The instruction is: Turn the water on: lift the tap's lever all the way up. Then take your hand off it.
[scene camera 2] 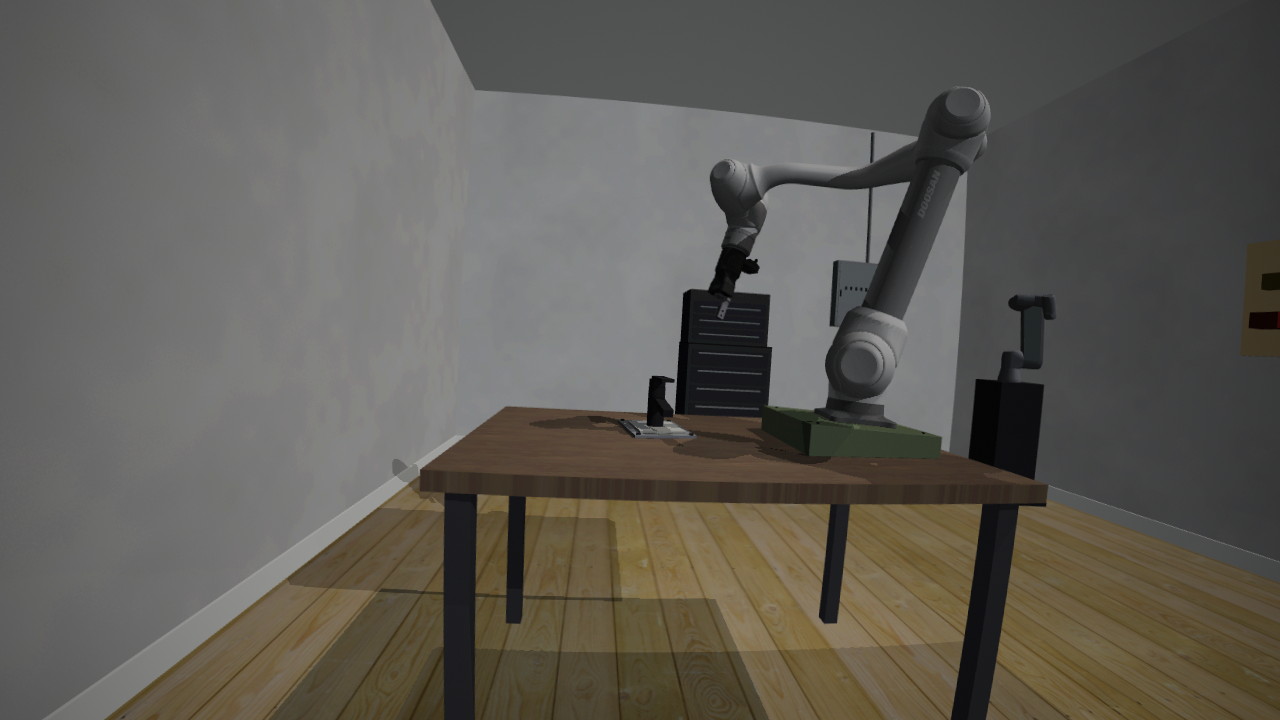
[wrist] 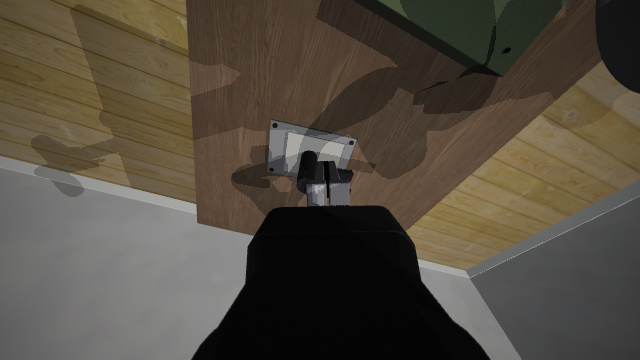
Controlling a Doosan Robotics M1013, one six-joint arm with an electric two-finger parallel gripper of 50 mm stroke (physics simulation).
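Frame: origin at the arm's base, x ahead, y left, z up, level; centimetres.
Seen in the pictures: gripper, fingertip midpoint: (scene camera 2: 718, 318) (wrist: 326, 172); arm's base, origin of the base link: (scene camera 2: 852, 420).
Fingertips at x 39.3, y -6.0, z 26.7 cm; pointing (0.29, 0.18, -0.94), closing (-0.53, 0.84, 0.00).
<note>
Offsets run from my fingertips to a thing's top centre. "*": to the spot under its first point. Level surfaces: height alone.
A black tap @[* dx +16.3, dy +10.7, dz -25.1 cm] (scene camera 2: 656, 404) (wrist: 308, 165) stands upright on a pale metal base plate (scene camera 2: 681, 434) (wrist: 277, 147) on the table. In the scene view its lever @[* dx +14.7, dy +15.6, dz -17.7 cm] (scene camera 2: 663, 379) sits on top and points right, roughly level; its exact angle is too small to tell. My gripper (scene camera 2: 721, 315) (wrist: 326, 172) is shut with nothing between its fingers. It is tilted and hangs in the air above and to the right of the tap in the scene view, clear of the lever. In the wrist view the fingers hide part of the tap.
The wooden table @[dz -33.2 cm] (scene camera 2: 554, 456) (wrist: 225, 112) carries a green base block (scene camera 2: 872, 440) (wrist: 450, 30) under my arm, right of the tap in the scene view. Behind the table stands a dark drawer cabinet (scene camera 2: 725, 358). A small arm on a black pedestal (scene camera 2: 1006, 425) stands at the right.
</note>
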